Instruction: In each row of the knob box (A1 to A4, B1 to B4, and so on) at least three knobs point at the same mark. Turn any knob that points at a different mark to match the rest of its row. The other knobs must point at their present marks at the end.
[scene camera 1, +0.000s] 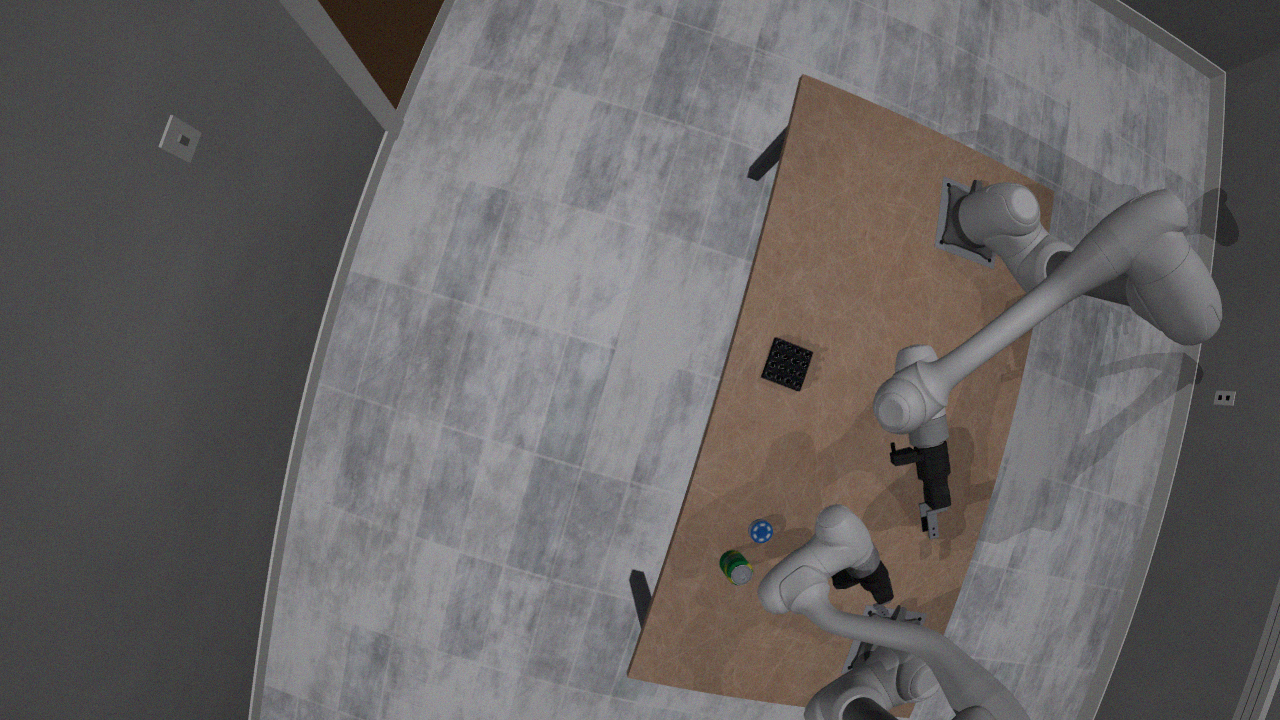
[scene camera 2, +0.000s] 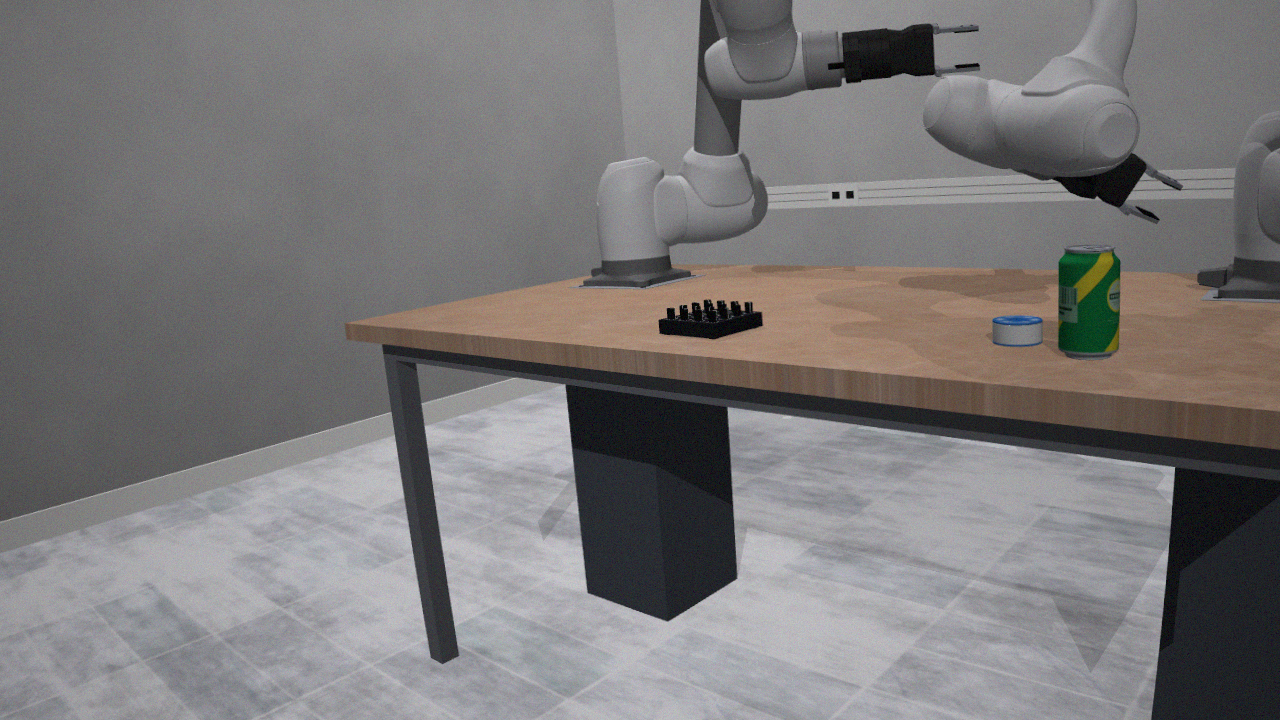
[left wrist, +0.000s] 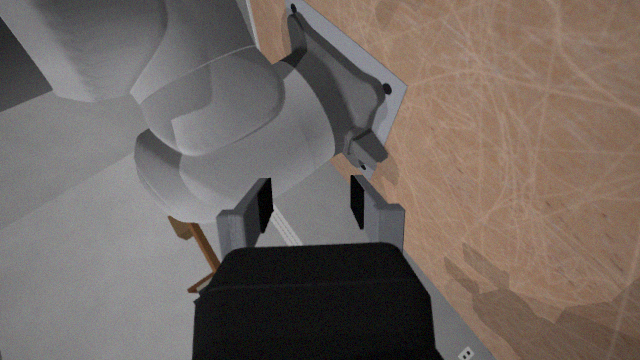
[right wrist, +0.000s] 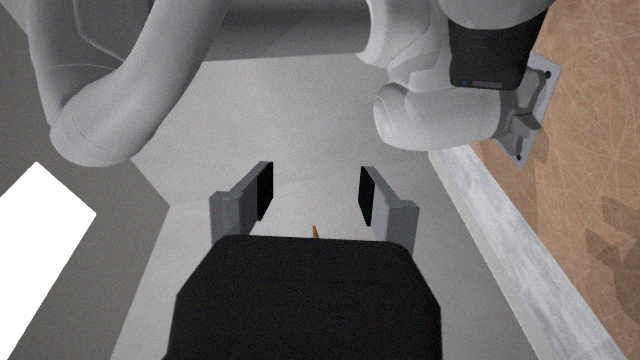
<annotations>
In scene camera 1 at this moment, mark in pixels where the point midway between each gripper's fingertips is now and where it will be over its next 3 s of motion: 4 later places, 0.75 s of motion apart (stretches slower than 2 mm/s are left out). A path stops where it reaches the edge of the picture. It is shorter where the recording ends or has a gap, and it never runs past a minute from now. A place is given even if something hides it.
My left gripper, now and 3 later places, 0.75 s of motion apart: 883, 606; 862, 621; 833, 657; 824, 708
My right gripper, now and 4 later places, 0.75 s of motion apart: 930, 534; 916, 510; 877, 457; 835, 402; 802, 359
</annotations>
